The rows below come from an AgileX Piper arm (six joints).
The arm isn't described. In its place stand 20 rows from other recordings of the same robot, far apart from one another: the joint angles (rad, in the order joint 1, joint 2, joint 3, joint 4, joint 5, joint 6), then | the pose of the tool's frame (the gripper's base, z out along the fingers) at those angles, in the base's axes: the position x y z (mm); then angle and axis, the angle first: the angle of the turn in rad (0 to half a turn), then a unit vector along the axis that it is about.
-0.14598 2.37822 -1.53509 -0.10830 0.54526 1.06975 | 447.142, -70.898, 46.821, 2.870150, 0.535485, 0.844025, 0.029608
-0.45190 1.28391 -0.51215 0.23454 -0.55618 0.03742 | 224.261, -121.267, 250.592, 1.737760, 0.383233, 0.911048, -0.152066
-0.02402 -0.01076 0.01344 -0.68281 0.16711 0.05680 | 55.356, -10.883, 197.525, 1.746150, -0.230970, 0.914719, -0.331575
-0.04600 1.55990 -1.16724 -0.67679 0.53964 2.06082 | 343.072, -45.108, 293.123, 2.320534, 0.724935, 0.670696, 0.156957
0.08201 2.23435 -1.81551 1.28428 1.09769 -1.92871 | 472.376, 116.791, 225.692, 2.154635, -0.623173, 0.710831, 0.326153
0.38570 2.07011 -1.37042 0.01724 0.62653 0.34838 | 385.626, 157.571, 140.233, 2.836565, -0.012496, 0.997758, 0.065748
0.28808 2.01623 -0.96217 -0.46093 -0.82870 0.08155 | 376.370, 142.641, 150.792, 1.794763, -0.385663, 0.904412, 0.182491
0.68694 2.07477 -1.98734 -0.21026 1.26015 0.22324 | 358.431, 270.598, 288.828, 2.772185, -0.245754, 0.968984, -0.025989
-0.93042 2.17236 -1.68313 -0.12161 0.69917 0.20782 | 276.541, -383.022, 175.338, 2.738967, 0.502851, 0.854477, -0.130423
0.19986 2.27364 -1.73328 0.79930 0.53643 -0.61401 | 486.565, 132.577, 160.102, 2.496072, -0.113238, 0.964576, 0.238264
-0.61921 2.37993 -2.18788 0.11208 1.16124 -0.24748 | 420.773, -288.427, 199.281, 2.819669, 0.198943, 0.979901, -0.014656
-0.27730 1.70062 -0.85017 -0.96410 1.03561 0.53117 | 245.855, -136.839, 176.245, 3.035028, -0.088674, -0.920886, 0.379612
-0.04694 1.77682 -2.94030 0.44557 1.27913 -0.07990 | 237.996, 26.424, 636.549, 1.616374, -0.156899, 0.964814, 0.210990
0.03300 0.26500 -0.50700 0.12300 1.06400 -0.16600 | 34.731, 10.913, 275.660, 2.300326, -0.093323, 0.994932, 0.037422
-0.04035 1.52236 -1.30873 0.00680 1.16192 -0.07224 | 301.559, -11.606, 309.740, 2.859222, -0.015036, 0.999876, -0.004693
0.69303 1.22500 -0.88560 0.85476 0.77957 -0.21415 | 154.658, 191.166, 303.681, 2.840093, -0.200987, 0.889099, 0.411227
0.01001 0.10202 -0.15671 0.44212 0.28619 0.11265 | 57.712, 11.570, 236.760, 1.789104, 0.200358, 0.936987, 0.286203
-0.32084 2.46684 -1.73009 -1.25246 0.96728 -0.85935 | 437.401, -220.344, 85.199, 2.574678, 0.569471, -0.718083, 0.400075
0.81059 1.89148 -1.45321 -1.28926 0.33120 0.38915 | 328.381, 304.104, 275.929, 2.045449, -0.668482, 0.721723, -0.179577
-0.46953 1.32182 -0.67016 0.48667 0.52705 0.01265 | 220.378, -87.810, 214.387, 2.610920, 0.407888, 0.905804, 0.114657
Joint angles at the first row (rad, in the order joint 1, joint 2, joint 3, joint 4, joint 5, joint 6):
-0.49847, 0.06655, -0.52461, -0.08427, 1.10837, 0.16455
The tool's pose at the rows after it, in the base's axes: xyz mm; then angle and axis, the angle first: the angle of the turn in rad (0 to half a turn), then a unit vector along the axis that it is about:
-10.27, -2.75, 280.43, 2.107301, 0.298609, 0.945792, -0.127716
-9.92, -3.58, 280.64, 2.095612, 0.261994, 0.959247, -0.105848
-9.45, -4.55, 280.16, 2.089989, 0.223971, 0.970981, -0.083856
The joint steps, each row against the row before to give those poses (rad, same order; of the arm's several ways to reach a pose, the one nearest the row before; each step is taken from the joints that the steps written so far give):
0.05822, -0.05445, 0.00001, -0.00002, 0.00241, 0.00002
0.07833, -0.00001, -0.00003, -0.00005, -0.00255, 0.00005
0.07983, -0.00001, 0.00180, -0.00173, -0.00002, -0.00006

